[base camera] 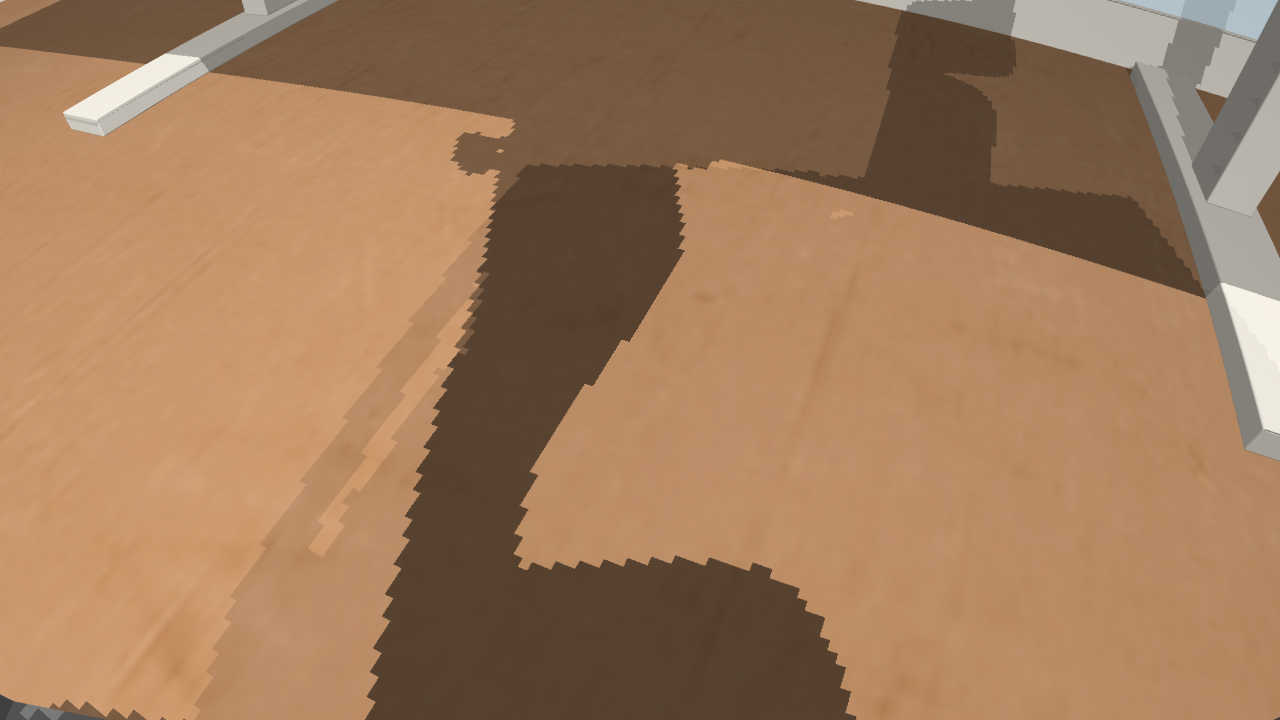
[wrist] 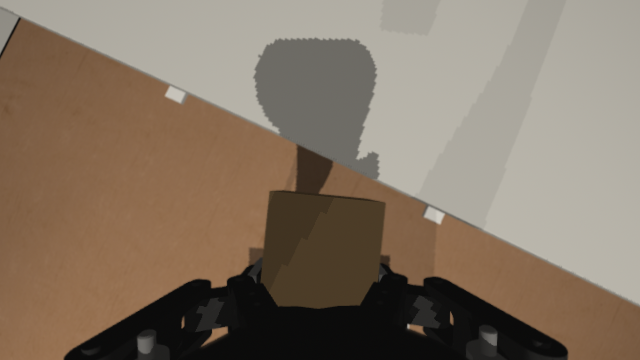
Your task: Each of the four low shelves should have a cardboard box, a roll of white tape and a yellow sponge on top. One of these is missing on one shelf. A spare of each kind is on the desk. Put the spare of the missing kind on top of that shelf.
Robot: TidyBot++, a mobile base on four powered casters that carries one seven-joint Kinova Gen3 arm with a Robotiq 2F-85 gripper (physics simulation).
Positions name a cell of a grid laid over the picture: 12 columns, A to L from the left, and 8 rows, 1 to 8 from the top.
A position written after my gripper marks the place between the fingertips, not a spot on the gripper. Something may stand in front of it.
Observation:
I see my gripper (wrist: F7) and a white desk (wrist: J3).

